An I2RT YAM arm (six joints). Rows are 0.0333 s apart.
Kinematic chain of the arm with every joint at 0, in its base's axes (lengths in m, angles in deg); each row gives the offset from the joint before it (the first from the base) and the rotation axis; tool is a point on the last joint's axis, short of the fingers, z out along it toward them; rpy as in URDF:
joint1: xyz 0 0 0.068 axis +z
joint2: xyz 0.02 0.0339 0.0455 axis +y
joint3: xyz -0.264 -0.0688 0 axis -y
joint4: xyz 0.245 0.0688 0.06 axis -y
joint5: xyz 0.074 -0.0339 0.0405 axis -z
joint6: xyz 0.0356 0 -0.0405 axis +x
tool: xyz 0 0 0 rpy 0 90 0
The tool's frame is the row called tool.
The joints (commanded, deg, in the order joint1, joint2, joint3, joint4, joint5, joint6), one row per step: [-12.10 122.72 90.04 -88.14 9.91 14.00]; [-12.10 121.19 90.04 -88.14 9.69 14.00]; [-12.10 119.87 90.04 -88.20 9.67 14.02]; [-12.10 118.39 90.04 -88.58 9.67 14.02]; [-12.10 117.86 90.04 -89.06 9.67 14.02]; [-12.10 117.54 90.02 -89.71 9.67 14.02]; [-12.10 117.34 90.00 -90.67 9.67 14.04]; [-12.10 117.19 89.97 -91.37 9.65 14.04]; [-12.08 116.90 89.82 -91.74 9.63 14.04]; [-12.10 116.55 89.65 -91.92 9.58 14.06]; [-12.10 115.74 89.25 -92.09 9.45 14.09]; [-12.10 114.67 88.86 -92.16 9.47 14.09]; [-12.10 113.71 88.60 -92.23 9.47 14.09]
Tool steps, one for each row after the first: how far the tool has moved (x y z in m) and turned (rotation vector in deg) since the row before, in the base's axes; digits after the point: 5 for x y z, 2 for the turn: [-0.00131 0.00042 0.00865 -0.13 -1.54 -0.11]; [-0.00143 0.00032 0.00750 -0.26 -1.24 -0.03]; [-0.00232 0.00050 0.00864 -0.23 -1.08 0.00]; [-0.00146 0.00031 0.00337 -0.01 -0.05 0.00]; [-0.00155 0.00033 0.00227 0.07 0.34 0.00]; [-0.00190 0.00041 0.00188 0.15 0.76 -0.02]; [-0.00143 0.00032 0.00135 0.14 0.56 -0.01]; [-0.00137 0.00043 0.00142 0.07 0.22 0.01]; [-0.00125 0.00018 0.00149 0.03 -0.01 -0.06]; [-0.00248 0.00061 0.00317 0.05 -0.26 -0.09]; [-0.00273 0.00057 0.00447 -0.15 -0.59 0.01]; [-0.00230 0.00049 0.00427 -0.13 -0.62 0.00]
